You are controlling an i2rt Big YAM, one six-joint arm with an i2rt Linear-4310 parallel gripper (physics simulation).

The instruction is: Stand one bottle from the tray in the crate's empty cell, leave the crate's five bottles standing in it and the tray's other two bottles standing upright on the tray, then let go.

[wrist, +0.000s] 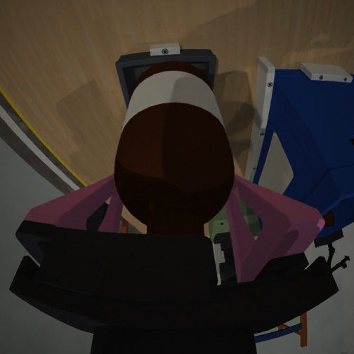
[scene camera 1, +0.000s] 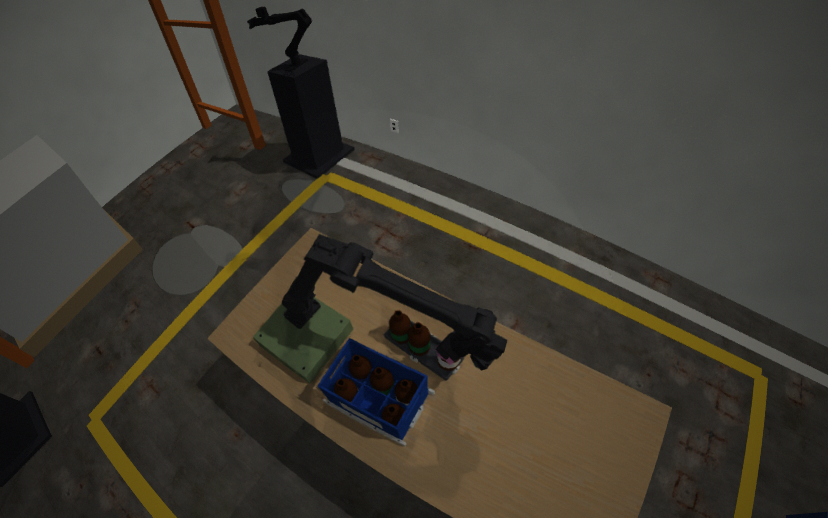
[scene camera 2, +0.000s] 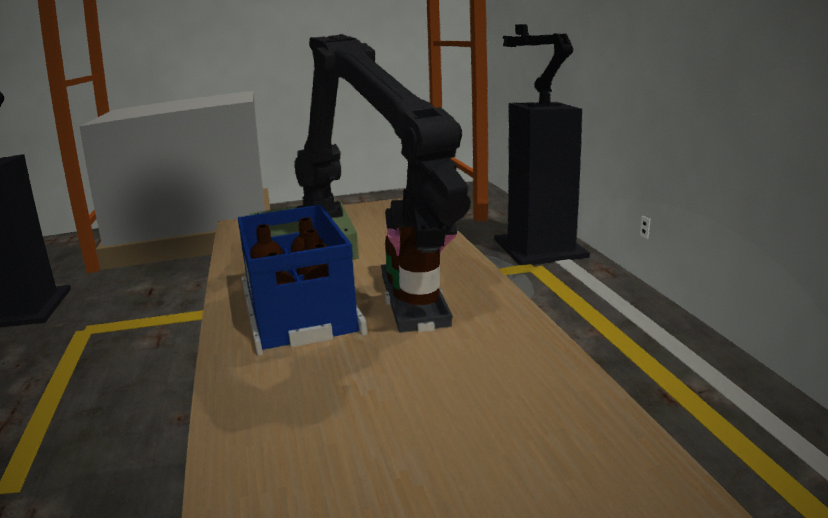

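Seen in the pictures: gripper, between the fingertips: [scene camera 1: 446, 347] [scene camera 2: 418, 252]; arm's base, origin of its link: [scene camera 1: 302, 311].
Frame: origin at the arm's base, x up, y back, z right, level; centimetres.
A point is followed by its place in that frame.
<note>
My gripper [scene camera 1: 449, 355] @(z -15.7, x 6.5, y -51.5 cm) [scene camera 2: 421, 241] @(z -15.7, x 6.5, y -51.5 cm) [wrist: 173, 178] is shut on a brown bottle with a white label [scene camera 1: 450, 364] [scene camera 2: 419, 280] @(z -14.7, x 3.2, y -56.5 cm) [wrist: 172, 145]. It holds the bottle upright, its base slightly above the near end of the dark tray [scene camera 1: 431, 361] @(z -13.8, x -7.0, y -47.0 cm) [scene camera 2: 442, 320] @(z -19.0, x -6.0, y -55.6 cm) [wrist: 212, 62]. Two brown bottles with green labels [scene camera 1: 399, 326] @(z -14.3, x 4.2, y -33.9 cm) [scene camera 1: 418, 339] @(z -14.0, x 4.1, y -41.8 cm) stand upright on the tray; they are mostly hidden in the scene camera 2 view. The blue crate [scene camera 1: 417, 408] @(z 3.8, x -2.7, y -53.9 cm) [scene camera 2: 305, 308] @(z 5.9, x -0.7, y -54.1 cm) [wrist: 320, 130] holds several brown bottles standing in its cells. Its empty cell [scene camera 1: 369, 400] @(z 10.0, x -6.7, y -38.6 cm) is the middle one of the front row.
White brackets [scene camera 2: 311, 335] @(z 5.4, x -5.8, y -55.2 cm) [wrist: 263, 100] sit around the crate's foot on the wooden table [scene camera 1: 549, 415] @(z -18.9, x -7.5, y -91.4 cm) [scene camera 2: 427, 415] @(z -10.0, x -7.5, y -81.2 cm). A green base plate [scene camera 1: 305, 348] @(z 10.0, x -0.7, y -10.9 cm) carries the arm beside the crate. The crate's tall wall stands beside the tray with a narrow gap between them.
</note>
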